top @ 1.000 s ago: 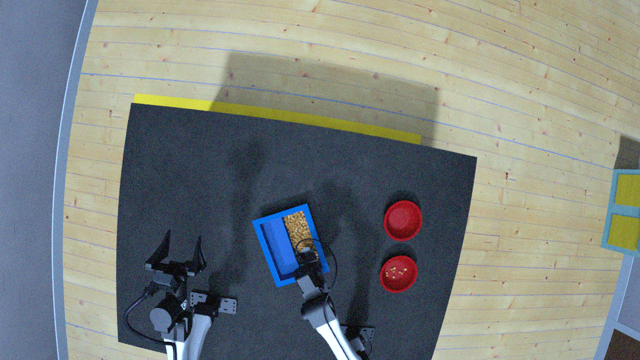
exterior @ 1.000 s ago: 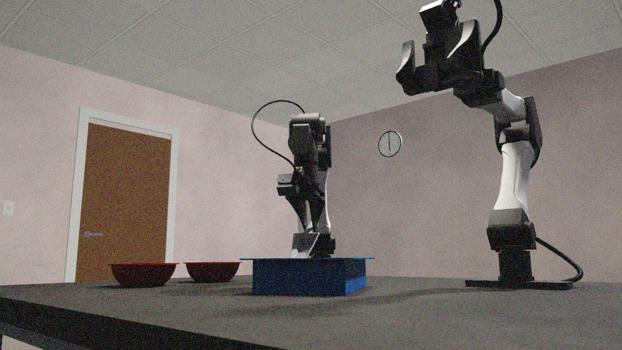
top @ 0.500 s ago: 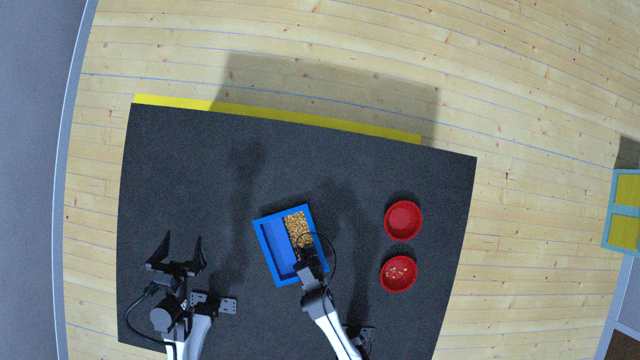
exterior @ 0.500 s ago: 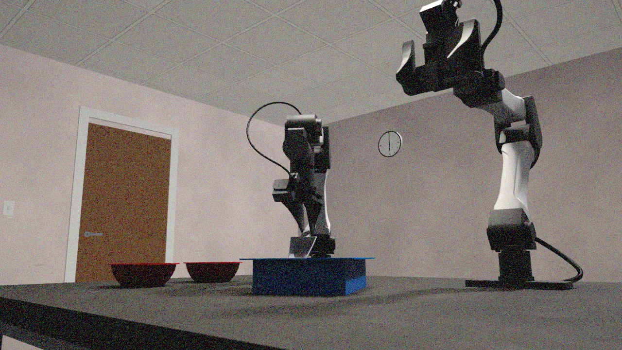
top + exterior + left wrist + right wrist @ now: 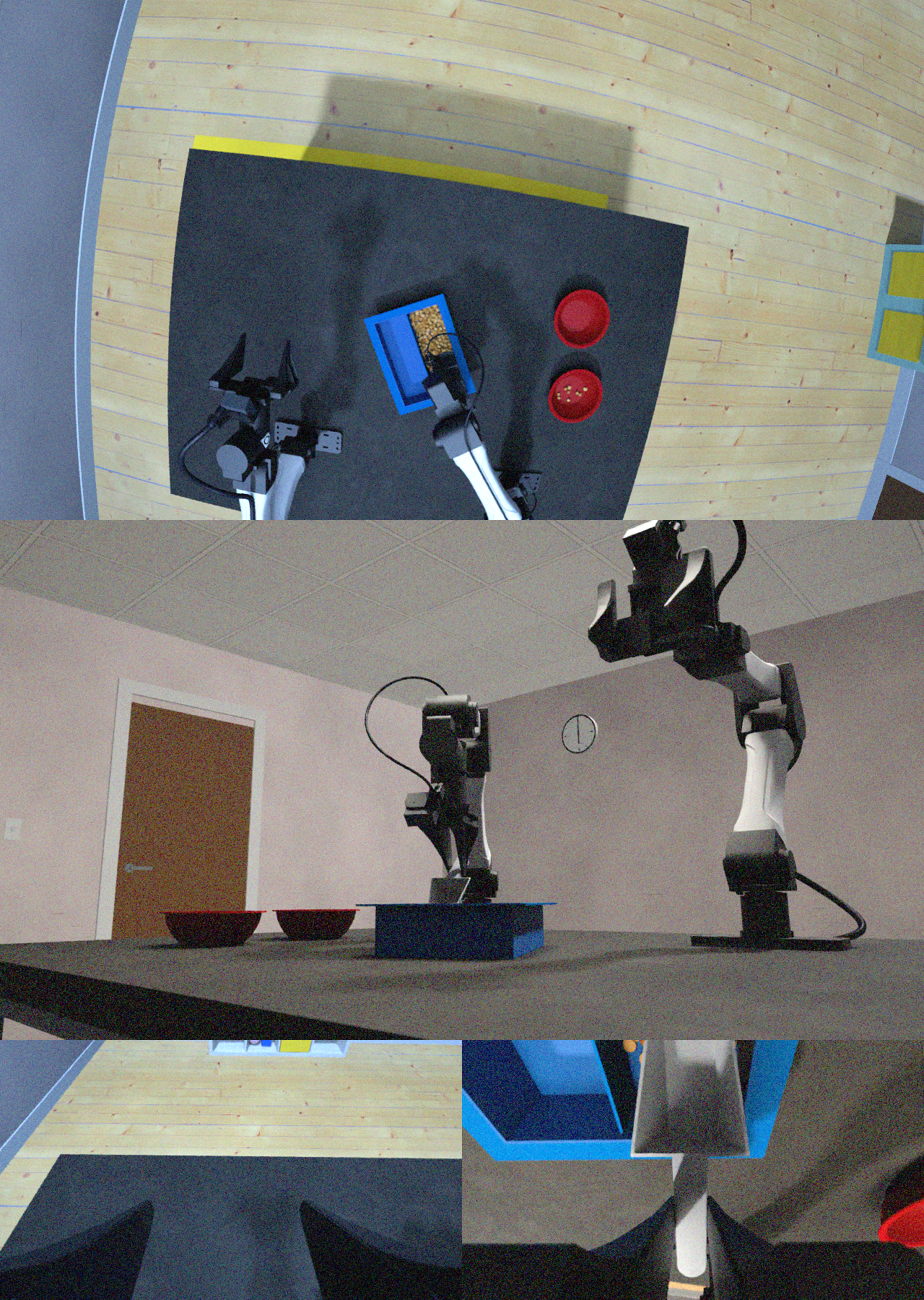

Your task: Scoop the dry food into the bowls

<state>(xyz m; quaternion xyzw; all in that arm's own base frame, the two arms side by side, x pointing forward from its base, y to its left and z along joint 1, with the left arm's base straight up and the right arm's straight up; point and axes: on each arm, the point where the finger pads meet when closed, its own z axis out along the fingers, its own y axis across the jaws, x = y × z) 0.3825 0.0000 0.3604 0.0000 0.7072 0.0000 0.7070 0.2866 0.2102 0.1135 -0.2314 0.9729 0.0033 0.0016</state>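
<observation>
The blue box lies 11 cm to the left of my right hand, 8 cm ahead of it and 7 cm below it. From my right hand the other things lie so: grey scoop: 3 cm below, 3 cm ahead, 2 cm to the left.
</observation>
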